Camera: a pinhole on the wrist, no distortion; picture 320 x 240 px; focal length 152.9 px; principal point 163.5 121.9 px. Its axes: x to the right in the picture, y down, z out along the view. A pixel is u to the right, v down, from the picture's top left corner.
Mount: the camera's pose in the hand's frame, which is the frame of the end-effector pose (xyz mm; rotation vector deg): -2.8 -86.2 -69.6 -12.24 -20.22 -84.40
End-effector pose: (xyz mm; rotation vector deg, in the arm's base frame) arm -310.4 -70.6 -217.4 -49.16 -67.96 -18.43
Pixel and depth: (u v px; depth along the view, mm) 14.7 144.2 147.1
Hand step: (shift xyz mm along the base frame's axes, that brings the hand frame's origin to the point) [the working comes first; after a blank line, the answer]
In the camera's frame: -143.2 21.5 147.1

50.5 77.6 -44.2
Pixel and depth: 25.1 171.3 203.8
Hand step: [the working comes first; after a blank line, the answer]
In the camera's frame: -184.5 65.8 203.8

75.8 155.8 -33.0
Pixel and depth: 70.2 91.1 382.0
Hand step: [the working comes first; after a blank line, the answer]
In the camera's frame: -233.1 -76.9 382.0

-18.2 284.6 -203.5
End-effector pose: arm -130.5 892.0 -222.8 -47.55 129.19 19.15
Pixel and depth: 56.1 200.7 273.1
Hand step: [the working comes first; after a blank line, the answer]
In the camera's frame: -191.8 140.7 273.1

-118.1 164.4 -158.4
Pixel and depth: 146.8 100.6 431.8
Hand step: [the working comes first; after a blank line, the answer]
In the camera's frame: -47.2 -60.2 431.8

156.1 270.1 -148.4
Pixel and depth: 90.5 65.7 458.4
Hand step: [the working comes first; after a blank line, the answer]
In the camera's frame: -218.9 -168.5 458.4

95.3 427.6 -32.5
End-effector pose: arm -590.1 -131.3 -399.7 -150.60 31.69 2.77
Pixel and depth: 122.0 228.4 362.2
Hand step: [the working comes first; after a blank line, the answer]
In the camera's frame: -98.3 252.3 362.2

141.8 -95.1 -316.4
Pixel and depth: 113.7 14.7 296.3
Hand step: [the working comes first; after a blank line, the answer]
In the camera's frame: -96.5 -207.7 296.3

-250.9 87.2 -147.4
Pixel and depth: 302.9 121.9 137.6
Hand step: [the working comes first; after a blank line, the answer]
In the camera's frame: 125.5 0.0 137.6

57.7 175.1 -26.4
